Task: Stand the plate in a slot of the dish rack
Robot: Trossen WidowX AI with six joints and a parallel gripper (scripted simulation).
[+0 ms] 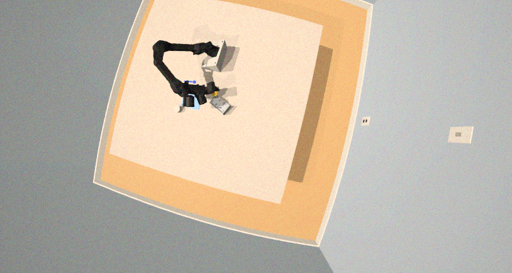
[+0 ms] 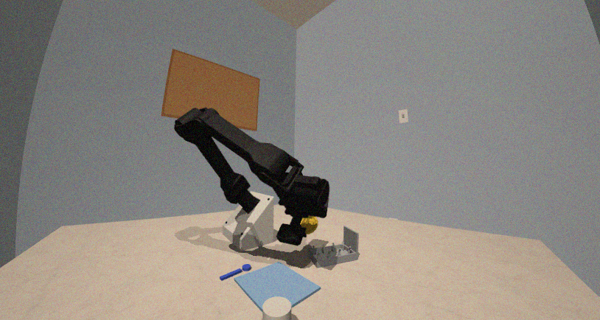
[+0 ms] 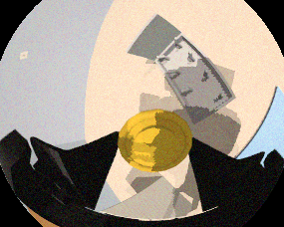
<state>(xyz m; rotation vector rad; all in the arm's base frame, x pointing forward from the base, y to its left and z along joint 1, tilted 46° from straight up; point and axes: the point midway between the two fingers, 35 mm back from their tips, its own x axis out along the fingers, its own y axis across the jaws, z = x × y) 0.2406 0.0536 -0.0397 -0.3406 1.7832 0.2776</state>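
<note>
My gripper tip is 70 mm above the grey dish rack, 60 mm short of it and 40 mm to the right of it. Also, from my gripper tip: yellow plate (10 mm to the right, 10 mm above); blue spoon (210 mm to the right, 90 mm below, 20 mm behind); white cup (220 mm to the right, 190 mm ahead, 60 mm below).
</note>
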